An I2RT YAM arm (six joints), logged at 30 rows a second.
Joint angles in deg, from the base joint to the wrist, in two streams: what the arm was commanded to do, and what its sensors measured. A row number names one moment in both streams.
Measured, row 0:
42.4 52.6 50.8 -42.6 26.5 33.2
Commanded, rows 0 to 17:
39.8 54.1 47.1 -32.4 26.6 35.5
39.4 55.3 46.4 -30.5 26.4 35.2
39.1 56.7 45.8 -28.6 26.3 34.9
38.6 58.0 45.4 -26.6 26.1 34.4
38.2 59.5 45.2 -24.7 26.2 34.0
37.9 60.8 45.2 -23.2 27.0 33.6
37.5 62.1 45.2 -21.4 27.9 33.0
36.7 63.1 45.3 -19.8 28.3 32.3
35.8 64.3 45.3 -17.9 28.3 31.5
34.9 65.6 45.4 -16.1 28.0 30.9
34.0 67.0 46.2 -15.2 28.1 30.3
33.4 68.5 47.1 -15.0 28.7 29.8
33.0 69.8 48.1 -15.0 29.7 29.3
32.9 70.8 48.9 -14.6 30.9 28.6
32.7 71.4 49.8 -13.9 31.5 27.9
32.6 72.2 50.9 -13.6 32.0 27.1
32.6 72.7 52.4 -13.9 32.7 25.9
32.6 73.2 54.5 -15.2 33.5 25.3
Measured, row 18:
33.1 72.0 47.3 -19.5 27.7 28.9
